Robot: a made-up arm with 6 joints. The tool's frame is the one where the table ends. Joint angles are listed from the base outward.
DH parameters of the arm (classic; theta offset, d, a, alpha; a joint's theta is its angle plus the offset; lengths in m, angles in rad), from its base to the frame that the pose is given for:
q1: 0 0.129 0 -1.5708
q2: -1.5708 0 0.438 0
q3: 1.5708 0.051 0 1.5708
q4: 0 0.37 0 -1.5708
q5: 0 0 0 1.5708
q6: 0 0.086 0 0
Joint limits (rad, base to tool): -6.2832..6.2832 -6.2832..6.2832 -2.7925..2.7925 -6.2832..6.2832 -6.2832..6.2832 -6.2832..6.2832
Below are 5 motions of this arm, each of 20 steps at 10 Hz.
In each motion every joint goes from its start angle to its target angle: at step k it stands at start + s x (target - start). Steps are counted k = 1, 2, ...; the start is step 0. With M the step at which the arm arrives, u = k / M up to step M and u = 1 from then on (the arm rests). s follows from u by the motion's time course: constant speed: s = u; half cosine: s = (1 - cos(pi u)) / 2; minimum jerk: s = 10 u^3 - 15 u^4 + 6 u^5.
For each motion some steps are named. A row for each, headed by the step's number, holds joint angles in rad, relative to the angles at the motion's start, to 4 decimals.
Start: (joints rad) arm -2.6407 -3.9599 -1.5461 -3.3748 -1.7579 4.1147
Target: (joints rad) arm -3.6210 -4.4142 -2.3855 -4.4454 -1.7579 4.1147
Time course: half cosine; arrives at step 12
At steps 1, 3, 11, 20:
1: -0.0167 -0.0077 -0.0143 -0.0182 0.0000 0.0000
3: -0.1436 -0.0665 -0.1229 -0.1568 0.0000 0.0000
11: -0.9636 -0.4466 -0.8251 -1.0524 0.0000 0.0000
20: -0.9803 -0.4543 -0.8394 -1.0706 0.0000 0.0000

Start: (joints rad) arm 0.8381 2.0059 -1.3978 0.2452 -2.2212 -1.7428
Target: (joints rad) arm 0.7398 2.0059 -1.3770 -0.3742 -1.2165 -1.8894
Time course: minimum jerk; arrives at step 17
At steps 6, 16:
6: -0.0236 0.0000 0.0050 -0.1485 0.2409 -0.0351
16: -0.0981 0.0000 0.0208 -0.6182 1.0028 -0.1463

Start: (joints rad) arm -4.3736 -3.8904 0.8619 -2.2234 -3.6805 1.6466
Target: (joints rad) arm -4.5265 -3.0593 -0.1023 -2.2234 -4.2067 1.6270
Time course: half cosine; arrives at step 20
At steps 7, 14, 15, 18, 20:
7: -0.0417 0.2269 -0.2632 0.0000 -0.1437 -0.0054
14: -0.1214 0.6598 -0.7655 0.0000 -0.4177 -0.0156
15: -0.1305 0.7094 -0.8230 0.0000 -0.4491 -0.0167
18: -0.1492 0.8108 -0.9406 0.0000 -0.5133 -0.0191
20: -0.1529 0.8311 -0.9642 0.0000 -0.5262 -0.0196

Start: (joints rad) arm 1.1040 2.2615 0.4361 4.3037 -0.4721 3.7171
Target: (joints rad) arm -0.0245 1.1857 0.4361 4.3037 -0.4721 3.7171
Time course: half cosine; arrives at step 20
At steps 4, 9, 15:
4: -0.1078 -0.1027 0.0000 0.0000 0.0000 0.0000
9: -0.4760 -0.4538 0.0000 0.0000 0.0000 0.0000
15: -0.9632 -0.9183 0.0000 0.0000 0.0000 0.0000

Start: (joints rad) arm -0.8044 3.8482 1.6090 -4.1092 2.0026 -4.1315
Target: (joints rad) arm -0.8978 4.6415 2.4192 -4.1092 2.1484 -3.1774
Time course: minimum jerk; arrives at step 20
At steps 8, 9, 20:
8: -0.0296 0.2518 0.2572 0.0000 0.0463 0.3029
9: -0.0380 0.3228 0.3296 0.0000 0.0593 0.3882
20: -0.0934 0.7933 0.8102 0.0000 0.1458 0.9541

